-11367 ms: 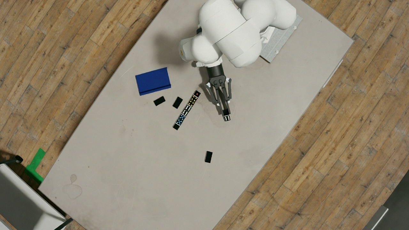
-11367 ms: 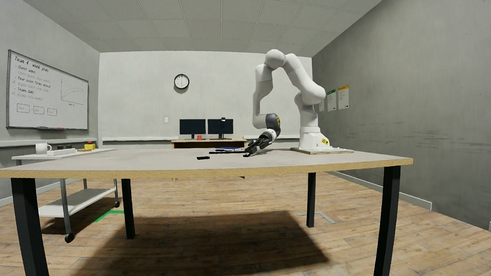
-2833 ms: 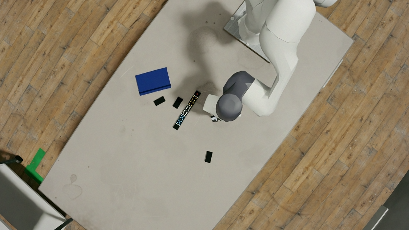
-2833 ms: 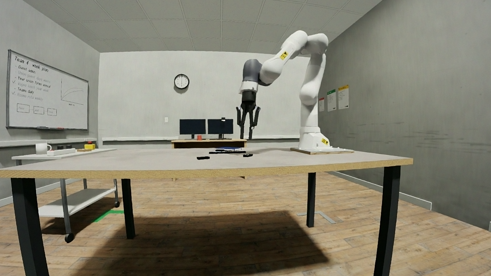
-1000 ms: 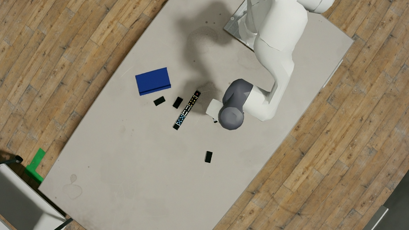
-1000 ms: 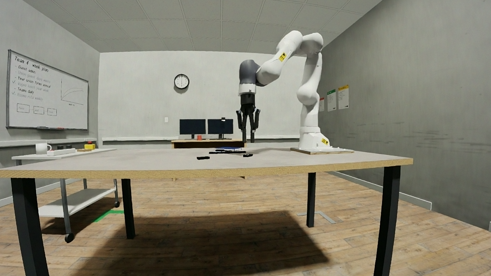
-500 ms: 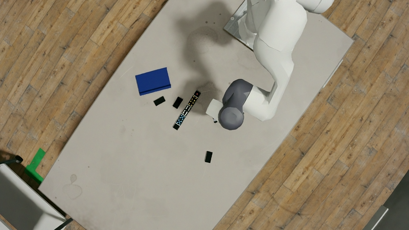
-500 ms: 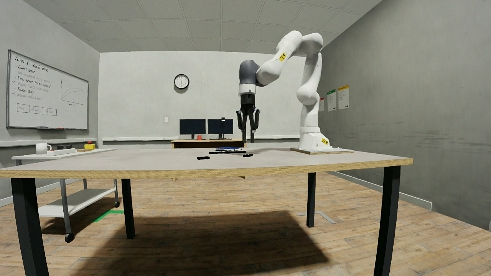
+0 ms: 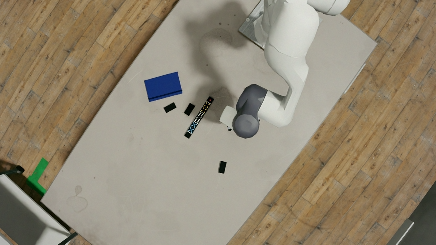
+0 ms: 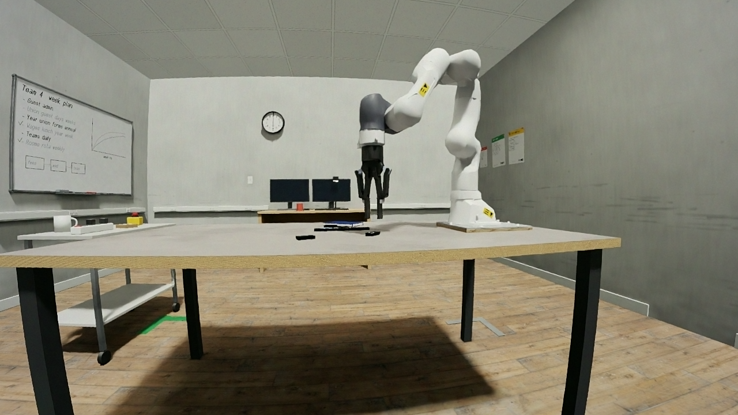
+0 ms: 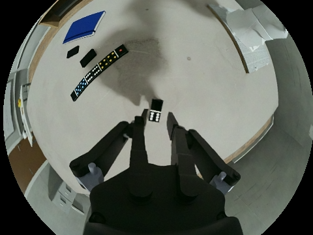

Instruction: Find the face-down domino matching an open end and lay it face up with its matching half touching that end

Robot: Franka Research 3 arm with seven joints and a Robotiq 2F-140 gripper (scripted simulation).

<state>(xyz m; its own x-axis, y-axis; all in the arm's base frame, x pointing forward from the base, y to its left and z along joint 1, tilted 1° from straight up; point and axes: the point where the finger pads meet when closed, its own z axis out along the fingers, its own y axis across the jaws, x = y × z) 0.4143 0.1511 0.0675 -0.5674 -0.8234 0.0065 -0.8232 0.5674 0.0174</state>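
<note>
Right now my hand is 8 cm above the domino. From my hand the other things lie so: blue book: 9 cm ahead, 40 cm to the right, 8 cm below.
</note>
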